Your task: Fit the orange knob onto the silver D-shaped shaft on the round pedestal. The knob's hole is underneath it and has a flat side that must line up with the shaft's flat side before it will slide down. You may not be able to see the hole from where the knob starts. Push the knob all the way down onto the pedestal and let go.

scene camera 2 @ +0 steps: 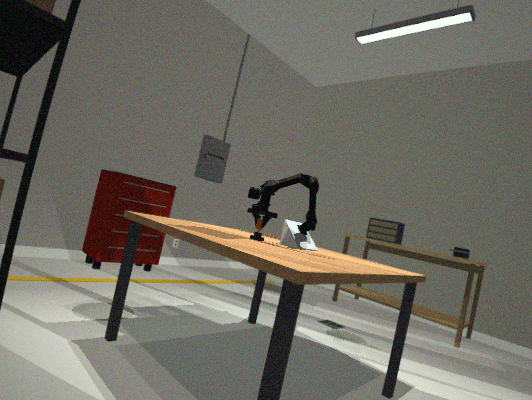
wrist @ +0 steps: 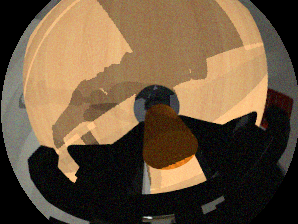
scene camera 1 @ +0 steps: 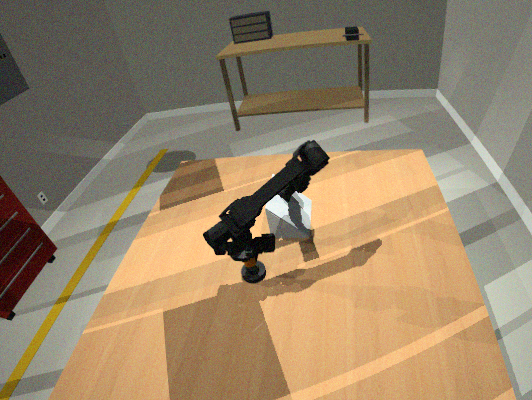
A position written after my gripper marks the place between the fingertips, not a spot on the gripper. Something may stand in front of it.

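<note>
My gripper (scene camera 1: 249, 260) is carrying an orange knob (wrist: 168, 143), and you'd find the gripper (wrist: 161, 121) in that wrist view too. There's also a dark round pedestal (wrist: 155, 94) that I can see.
</note>
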